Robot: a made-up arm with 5 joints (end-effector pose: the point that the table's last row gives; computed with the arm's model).
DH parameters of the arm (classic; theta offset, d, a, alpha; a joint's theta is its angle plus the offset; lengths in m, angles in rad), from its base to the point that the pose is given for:
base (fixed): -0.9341 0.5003 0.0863 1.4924
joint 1: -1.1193 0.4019 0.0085 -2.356
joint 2: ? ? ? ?
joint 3: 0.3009 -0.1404 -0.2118 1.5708
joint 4: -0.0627 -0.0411 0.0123 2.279
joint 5: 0 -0.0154 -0.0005 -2.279
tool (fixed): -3.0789 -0.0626 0 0
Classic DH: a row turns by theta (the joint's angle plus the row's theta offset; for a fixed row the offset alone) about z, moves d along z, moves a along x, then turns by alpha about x.
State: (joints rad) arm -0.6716 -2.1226 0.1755 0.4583 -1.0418
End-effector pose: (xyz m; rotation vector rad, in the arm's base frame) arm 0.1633 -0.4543 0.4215 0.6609 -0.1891 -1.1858
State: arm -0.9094 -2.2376 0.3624 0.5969 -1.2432
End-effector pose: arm 0.1340 -0.4872 0.3470 0.4012 -0.2865 -0.9834
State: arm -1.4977 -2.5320 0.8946 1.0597 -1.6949
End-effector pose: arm 0.0927 -0.5084 0.2206 0.2107 -0.5078 -0.0909
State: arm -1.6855 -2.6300 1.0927 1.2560 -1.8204
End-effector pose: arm 0.0969 -0.4911 0.1935 0.3349 -0.6000 0.2546
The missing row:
joint 2: -0.875 0.3254 0.2604 2.8743
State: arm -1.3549 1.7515 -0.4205 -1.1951 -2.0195
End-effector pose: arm 0.0672 -0.2705 0.2160 -1.5155 0.1214 -0.6295
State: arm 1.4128 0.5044 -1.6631 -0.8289 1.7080
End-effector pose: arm -0.0147 -0.1670 1.1140 1.8470 -1.4014 -0.5857
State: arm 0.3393 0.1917 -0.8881 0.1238 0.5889
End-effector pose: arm 0.1453 -0.4814 0.8283 -1.0577 -1.8654 -1.2309
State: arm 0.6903 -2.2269 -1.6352 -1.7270 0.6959
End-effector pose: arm 0.0765 0.1318 0.8691 -0.2370 -2.6665 1.5920
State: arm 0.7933 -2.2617 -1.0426 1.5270 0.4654
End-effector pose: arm 0.0746 0.0422 0.7500 1.2046 -0.1443 0.6400
